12 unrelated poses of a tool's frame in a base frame.
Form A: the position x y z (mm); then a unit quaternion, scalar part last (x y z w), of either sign.
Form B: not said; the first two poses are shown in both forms.
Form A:
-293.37, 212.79, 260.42, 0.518, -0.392, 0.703, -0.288
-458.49, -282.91, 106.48, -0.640, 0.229, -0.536, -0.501
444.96, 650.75, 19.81, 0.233, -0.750, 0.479, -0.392
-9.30, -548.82, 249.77, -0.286, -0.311, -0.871, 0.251
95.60, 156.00, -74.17, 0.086, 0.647, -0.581, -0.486
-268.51, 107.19, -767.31, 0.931, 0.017, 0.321, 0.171
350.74, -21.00, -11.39, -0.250, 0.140, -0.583, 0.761
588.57, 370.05, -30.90, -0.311, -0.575, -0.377, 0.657
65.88, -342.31, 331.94, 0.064, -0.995, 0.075, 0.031
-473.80, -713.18, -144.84, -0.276, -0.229, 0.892, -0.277
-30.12, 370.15, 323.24, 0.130, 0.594, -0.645, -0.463
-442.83, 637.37, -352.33, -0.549, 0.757, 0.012, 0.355
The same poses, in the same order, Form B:
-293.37, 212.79, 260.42, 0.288, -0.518, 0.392, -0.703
-458.49, -282.91, 106.48, 0.501, 0.640, -0.229, 0.536
444.96, 650.75, 19.81, 0.392, -0.233, 0.750, -0.479
-9.30, -548.82, 249.77, 0.251, -0.286, -0.311, -0.871
95.60, 156.00, -74.17, 0.486, -0.086, -0.647, 0.581
-268.51, 107.19, -767.31, 0.171, 0.931, 0.017, 0.321
350.74, -21.00, -11.39, 0.761, -0.250, 0.140, -0.583
588.57, 370.05, -30.90, 0.657, -0.311, -0.575, -0.377
65.88, -342.31, 331.94, 0.031, 0.064, -0.995, 0.075
-473.80, -713.18, -144.84, 0.277, 0.276, 0.229, -0.892
-30.12, 370.15, 323.24, 0.463, -0.130, -0.594, 0.645
-442.83, 637.37, -352.33, 0.355, -0.549, 0.757, 0.012

